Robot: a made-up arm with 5 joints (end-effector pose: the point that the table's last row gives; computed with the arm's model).
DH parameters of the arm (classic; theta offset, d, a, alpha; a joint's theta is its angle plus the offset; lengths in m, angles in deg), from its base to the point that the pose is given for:
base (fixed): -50.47 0 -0.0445 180
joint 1: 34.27 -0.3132 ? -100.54
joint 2: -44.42 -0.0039 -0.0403 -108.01
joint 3: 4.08 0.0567 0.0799 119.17
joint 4: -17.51 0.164 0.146 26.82
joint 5: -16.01 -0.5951 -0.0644 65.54
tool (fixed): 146.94 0.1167 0 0
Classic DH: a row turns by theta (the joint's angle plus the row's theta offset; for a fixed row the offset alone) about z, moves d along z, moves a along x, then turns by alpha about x.
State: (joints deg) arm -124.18 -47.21 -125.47 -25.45 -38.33
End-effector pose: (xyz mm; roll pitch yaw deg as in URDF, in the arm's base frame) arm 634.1 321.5 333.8 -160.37 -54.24 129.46
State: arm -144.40 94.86 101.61 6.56 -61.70
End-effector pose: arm -346.9 14.2 345.9 55.55 -34.89 98.89
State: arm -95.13 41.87 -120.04 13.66 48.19
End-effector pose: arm 360.1 -16.5 774.9 145.17 57.55 71.60
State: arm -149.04 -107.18 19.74 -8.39 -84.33
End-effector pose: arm -151.2 402.8 -115.8 -84.85 17.46 -74.91
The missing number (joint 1, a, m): 0.2542
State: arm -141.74 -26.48 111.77 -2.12 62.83
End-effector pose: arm -104.6 494.4 754.6 77.72 16.56 -33.09
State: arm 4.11 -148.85 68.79 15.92 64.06
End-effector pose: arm 351.2 -365.8 -42.4 -31.73 -28.74 -151.30
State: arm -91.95 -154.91 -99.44 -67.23 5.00
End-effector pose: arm -95.6 -205.5 189.2 -85.78 41.19 10.21
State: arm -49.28 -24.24 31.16 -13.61 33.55
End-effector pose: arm 568.3 187.5 292.2 78.74 -40.76 -118.43
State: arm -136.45 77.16 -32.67 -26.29 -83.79
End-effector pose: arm 42.0 412.8 767.1 99.48 -15.44 -29.79
